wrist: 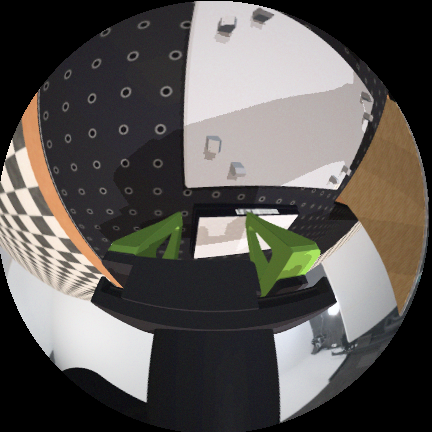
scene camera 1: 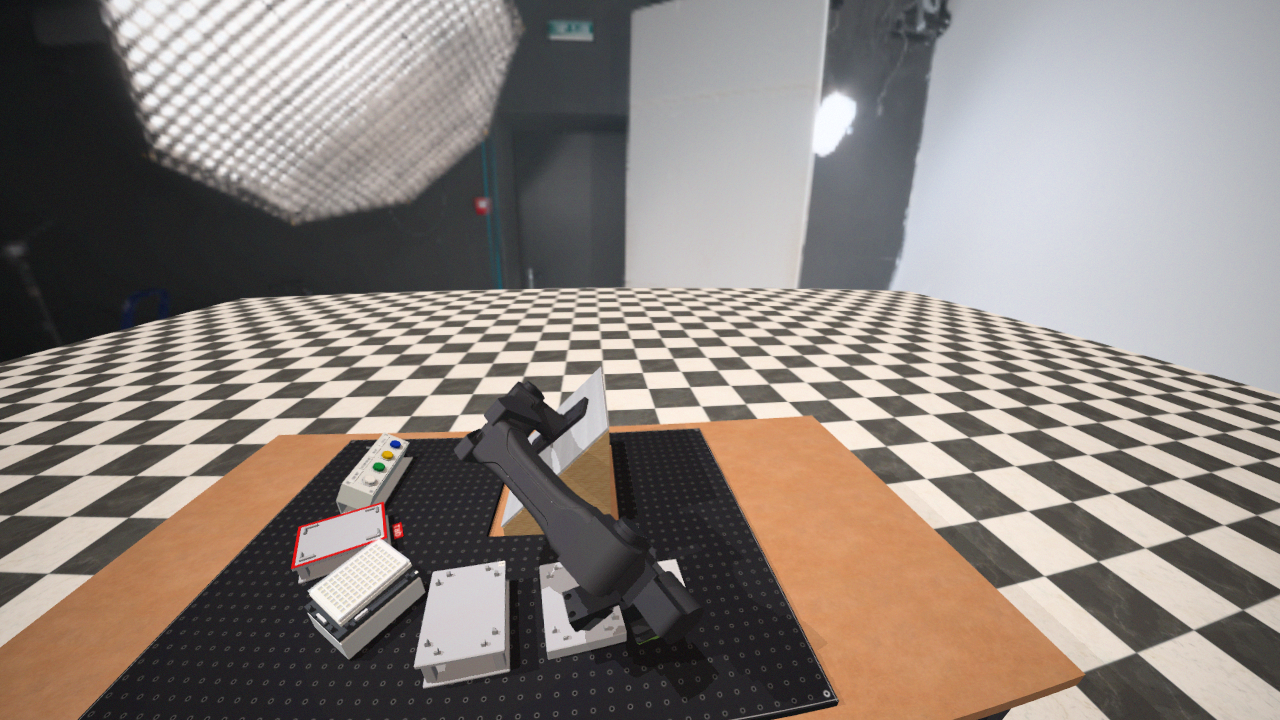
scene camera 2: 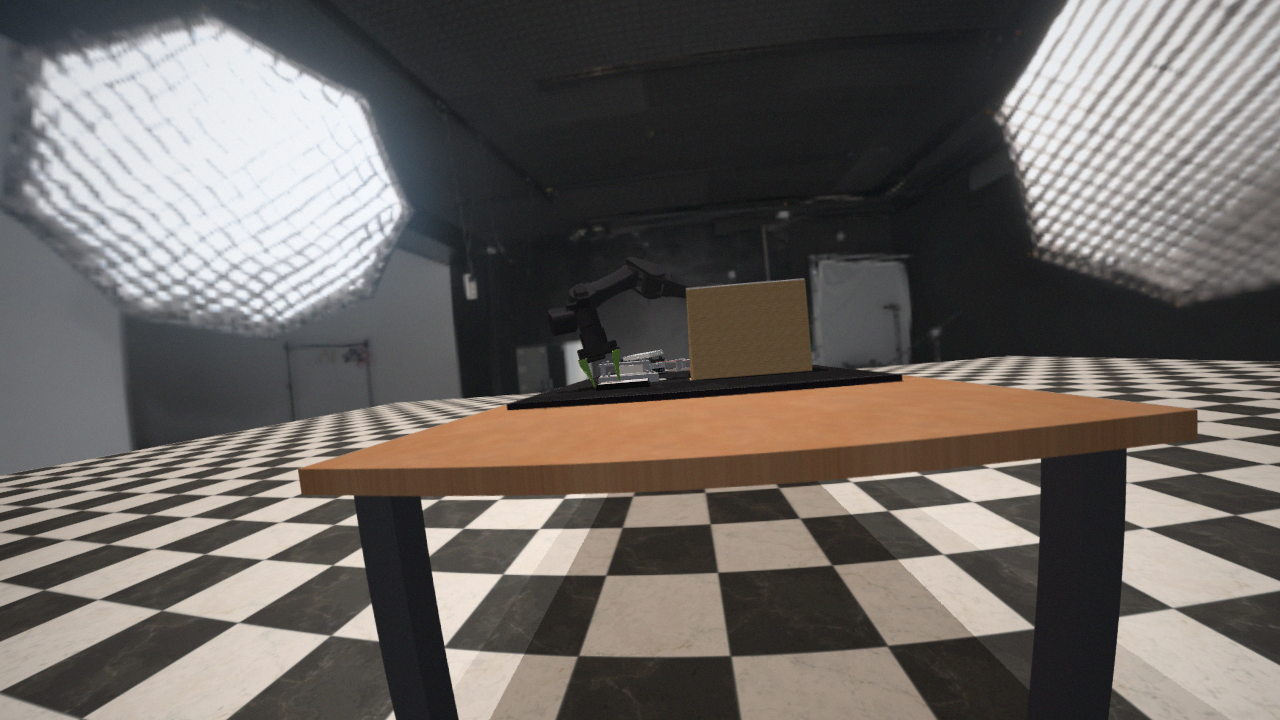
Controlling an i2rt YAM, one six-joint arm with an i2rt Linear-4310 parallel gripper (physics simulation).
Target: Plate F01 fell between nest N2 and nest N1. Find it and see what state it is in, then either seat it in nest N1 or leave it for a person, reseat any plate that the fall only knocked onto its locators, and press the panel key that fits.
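Places are measured from the arm's base along level axes (x left, y ahead, z down), in metres.
Pixels of known places: gripper, fingertip midpoint: (wrist: pixel 213 217); arm's base, link origin: (scene camera 1: pixel 558 430) (scene camera 2: pixel 749 324).
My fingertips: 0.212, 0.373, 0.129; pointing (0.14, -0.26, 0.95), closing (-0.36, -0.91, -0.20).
Ahead of a thing's pixels: the offset from my fingertips to its top centre, as dx, dy, dz.
Plate F01 {+0.022, -0.050, -0.006} (wrist: pixel 210 240) lies on the black mat beside a pale nest {-0.119, -0.024, -0.025} (wrist: pixel 260 75) (scene camera 1: pixel 559 626). It shows a plain pale face and a dark edge with a white label; its print is unreadable, and I cannot tell which way up it is. My gripper (wrist: pixel 213 217) (scene camera 2: pixel 605 380) is partly open and empty, low by the plate; the right fingertip overlaps its face in the wrist view. The arm hides most of this in scene camera 1. A second nest {-0.287, +0.031, -0.057} (scene camera 1: pixel 465 613) bears no plate. A white well plate {-0.469, +0.009, -0.080} (scene camera 1: pixel 362 582) is on an angled nest; whether fully seated is unclear.
A red-bordered stand (scene camera 1: pixel 341 537) with a red tag is at the left. Behind it is the key panel {-0.661, -0.317, -0.076} (scene camera 1: pixel 375 470) with blue, yellow, green and white controls. A wooden wedge (scene camera 1: pixel 590 483) (scene camera 2: pixel 750 331) (wrist: pixel 395 165) with a sloped, reflective face stands behind the arm.
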